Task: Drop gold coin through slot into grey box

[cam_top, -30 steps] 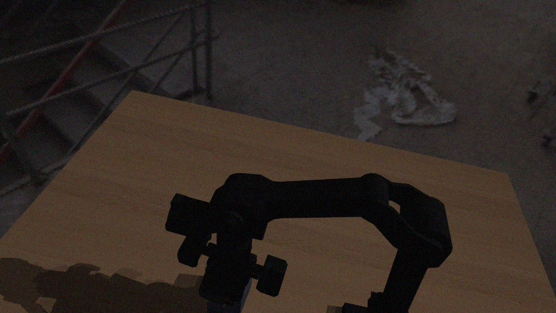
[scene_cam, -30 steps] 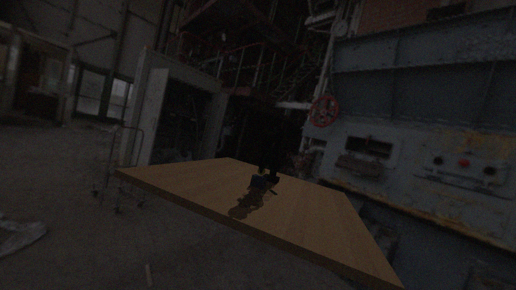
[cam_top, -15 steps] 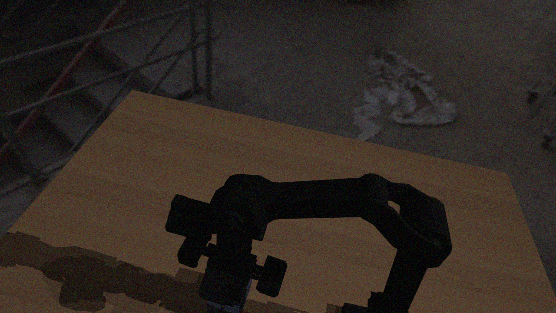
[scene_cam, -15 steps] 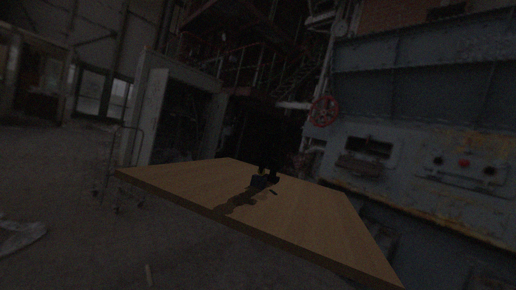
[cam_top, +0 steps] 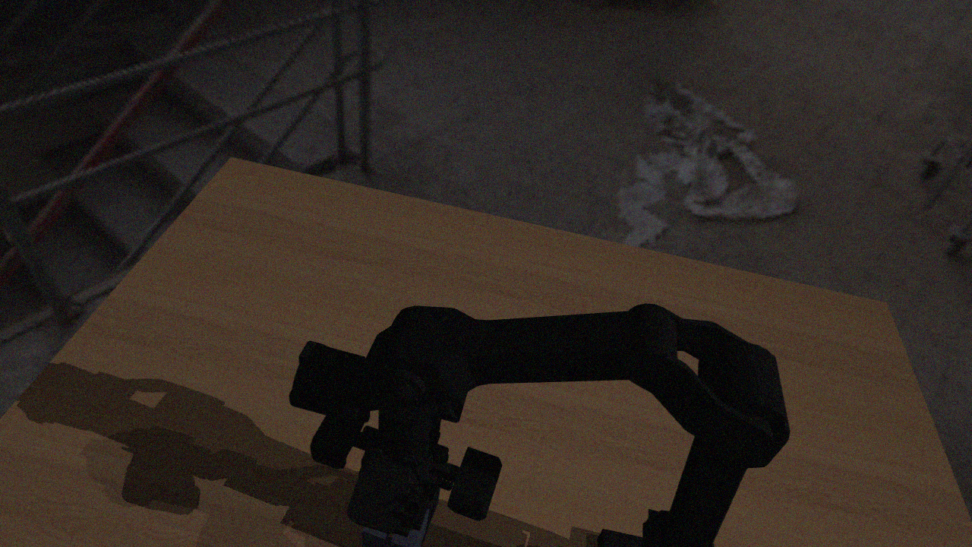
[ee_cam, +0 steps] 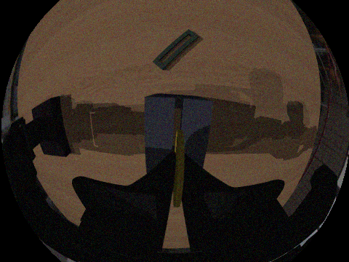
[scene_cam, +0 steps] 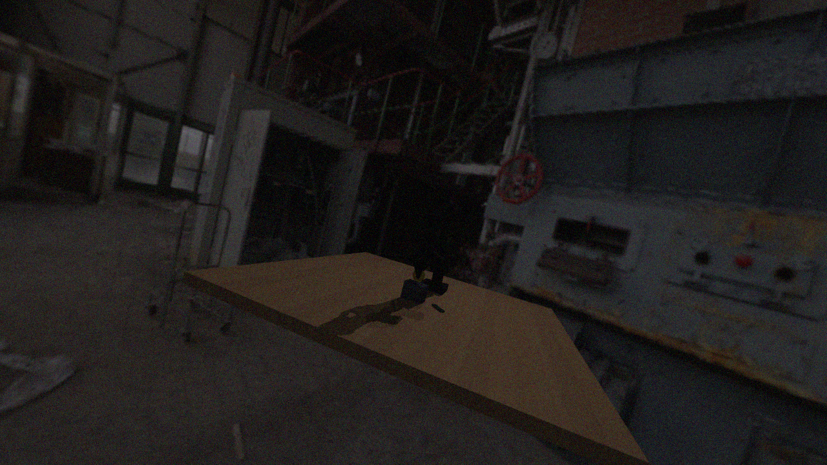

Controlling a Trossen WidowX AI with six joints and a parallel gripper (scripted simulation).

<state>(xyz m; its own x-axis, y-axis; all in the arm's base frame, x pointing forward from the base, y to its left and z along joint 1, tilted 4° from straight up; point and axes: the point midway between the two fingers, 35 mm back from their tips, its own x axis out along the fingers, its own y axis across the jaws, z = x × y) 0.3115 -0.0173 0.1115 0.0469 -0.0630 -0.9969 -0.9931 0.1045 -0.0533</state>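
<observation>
The gold coin lies 2 cm above my gripper tip.
</observation>
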